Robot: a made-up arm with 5 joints.
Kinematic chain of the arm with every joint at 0, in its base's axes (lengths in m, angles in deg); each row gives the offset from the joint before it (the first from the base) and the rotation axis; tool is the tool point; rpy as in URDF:
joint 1: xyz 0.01 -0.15 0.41 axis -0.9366 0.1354 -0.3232
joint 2: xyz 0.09 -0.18 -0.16 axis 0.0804 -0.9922 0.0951
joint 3: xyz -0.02 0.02 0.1 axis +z
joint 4: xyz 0 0.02 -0.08 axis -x
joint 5: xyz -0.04 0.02 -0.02 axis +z
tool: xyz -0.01 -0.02 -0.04 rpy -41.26 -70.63 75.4
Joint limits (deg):
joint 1: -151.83..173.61
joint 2: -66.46..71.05
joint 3: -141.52..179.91
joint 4: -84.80..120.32
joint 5: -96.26..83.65
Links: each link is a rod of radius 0.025 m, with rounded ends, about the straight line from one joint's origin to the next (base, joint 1, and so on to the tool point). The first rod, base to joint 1, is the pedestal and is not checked.
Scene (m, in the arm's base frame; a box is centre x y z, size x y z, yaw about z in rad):
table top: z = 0
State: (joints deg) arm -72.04 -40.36 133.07 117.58 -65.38
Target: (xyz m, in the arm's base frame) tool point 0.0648 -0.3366 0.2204
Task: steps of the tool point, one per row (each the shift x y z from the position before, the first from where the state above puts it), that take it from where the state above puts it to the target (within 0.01 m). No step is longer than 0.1 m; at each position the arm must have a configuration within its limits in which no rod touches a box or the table.
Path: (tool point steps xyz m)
1: -0.0088 -0.0502 -0.0493
2: -0.0200 -0.0681 -0.0337
3: -0.0311 -0.0770 -0.0079
4: -0.0390 -0.0721 0.0223
5: -0.0409 -0.0532 0.0486

